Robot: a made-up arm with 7 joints. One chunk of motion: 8 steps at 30 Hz.
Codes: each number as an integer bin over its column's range. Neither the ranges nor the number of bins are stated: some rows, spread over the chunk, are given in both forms.
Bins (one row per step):
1: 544 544 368 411 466 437
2: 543 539 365 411 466 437
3: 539 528 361 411 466 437
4: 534 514 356 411 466 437
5: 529 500 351 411 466 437
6: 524 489 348 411 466 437
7: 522 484 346 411 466 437
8: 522 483 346 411 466 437
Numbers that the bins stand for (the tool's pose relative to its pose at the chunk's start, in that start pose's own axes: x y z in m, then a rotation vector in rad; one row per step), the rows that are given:
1: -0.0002 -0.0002 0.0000 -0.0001 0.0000 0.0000
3: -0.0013 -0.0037 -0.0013 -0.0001 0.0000 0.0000
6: -0.0046 -0.0123 -0.0038 -0.0001 0.0000 0.0000
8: -0.0050 -0.0136 -0.0042 -0.0001 0.0000 0.0000
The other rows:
2: -0.0004 -0.0013 -0.0006 -0.0001 0.0000 0.0000
4: -0.0024 -0.0068 -0.0023 -0.0001 0.0000 0.0000
5: -0.0035 -0.0099 -0.0032 -0.0001 0.0000 0.0000
7: -0.0050 -0.0134 -0.0042 -0.0001 0.0000 0.0000

